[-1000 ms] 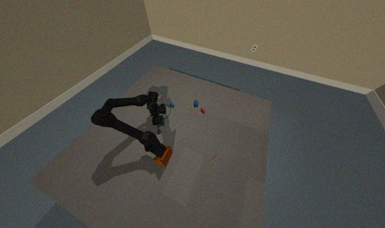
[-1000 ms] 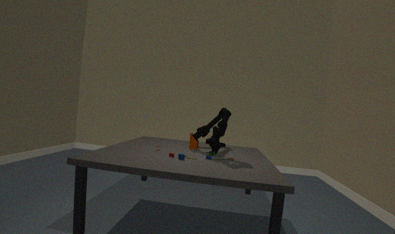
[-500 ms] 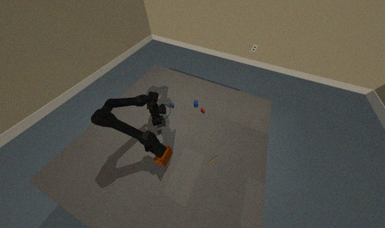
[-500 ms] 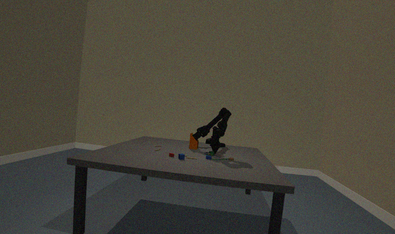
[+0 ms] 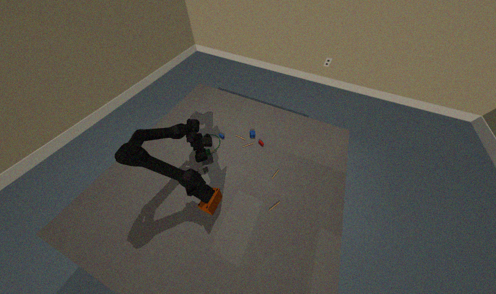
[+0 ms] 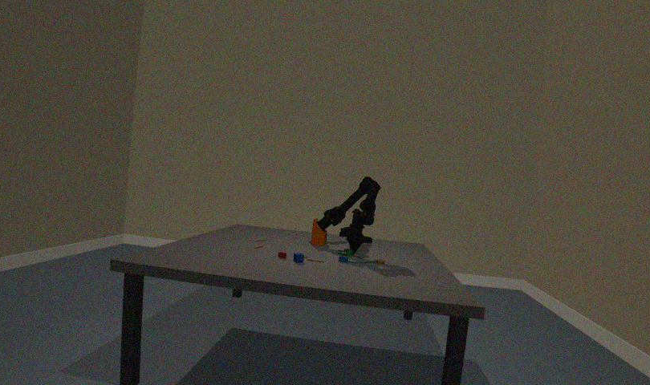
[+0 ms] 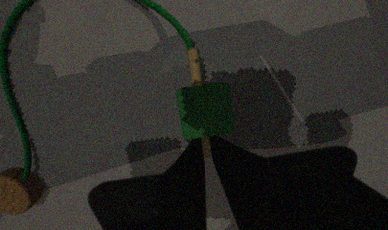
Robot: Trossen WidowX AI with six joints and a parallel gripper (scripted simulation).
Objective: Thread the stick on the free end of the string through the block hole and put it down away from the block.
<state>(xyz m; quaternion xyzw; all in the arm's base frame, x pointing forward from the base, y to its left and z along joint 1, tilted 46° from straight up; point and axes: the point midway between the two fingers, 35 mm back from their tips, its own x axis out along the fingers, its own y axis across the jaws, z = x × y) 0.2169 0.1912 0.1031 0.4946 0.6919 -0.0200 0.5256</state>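
The green block is 20 mm to the right of my gripper tip, 20 mm ahead of it and 10 mm above it. The rest, counted from my gripper tip: round wooden button 140 mm to the left, 110 mm ahead; thin wooden stick 30 mm to the right, 30 mm ahead, 10 mm above; blue block 280 mm ahead, 210 mm to the right, 10 mm above.
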